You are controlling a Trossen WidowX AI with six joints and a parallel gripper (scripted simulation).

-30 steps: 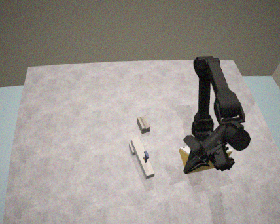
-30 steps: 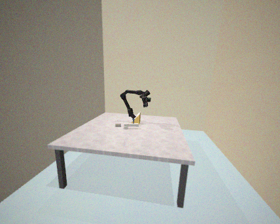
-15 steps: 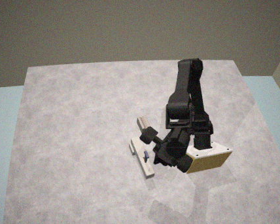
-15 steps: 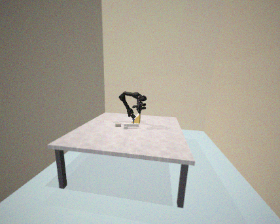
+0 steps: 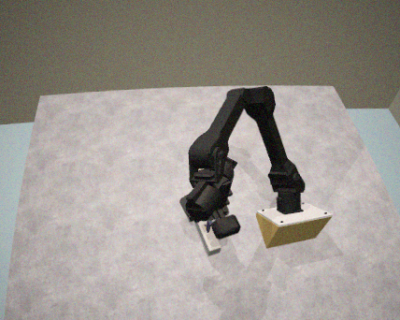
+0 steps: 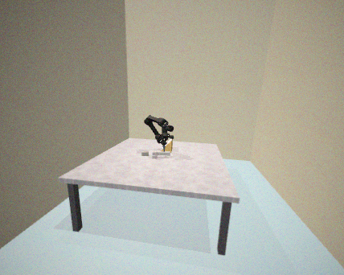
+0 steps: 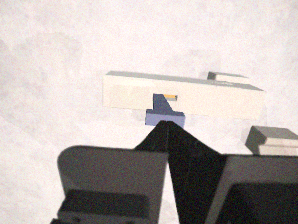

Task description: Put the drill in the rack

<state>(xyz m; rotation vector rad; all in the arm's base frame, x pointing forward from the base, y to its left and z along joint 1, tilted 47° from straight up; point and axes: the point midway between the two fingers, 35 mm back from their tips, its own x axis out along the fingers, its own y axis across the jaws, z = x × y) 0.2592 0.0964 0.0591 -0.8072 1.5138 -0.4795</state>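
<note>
My gripper tip is now 40 mm above the blue key. The rest, counted from my gripper tip: drill: 10 mm ahead, 50 mm to the right, 90 mm below; rack: 40 mm behind, 210 mm to the right, 120 mm below; holder block: 10 mm ahead, 30 mm to the right, 100 mm below.
</note>
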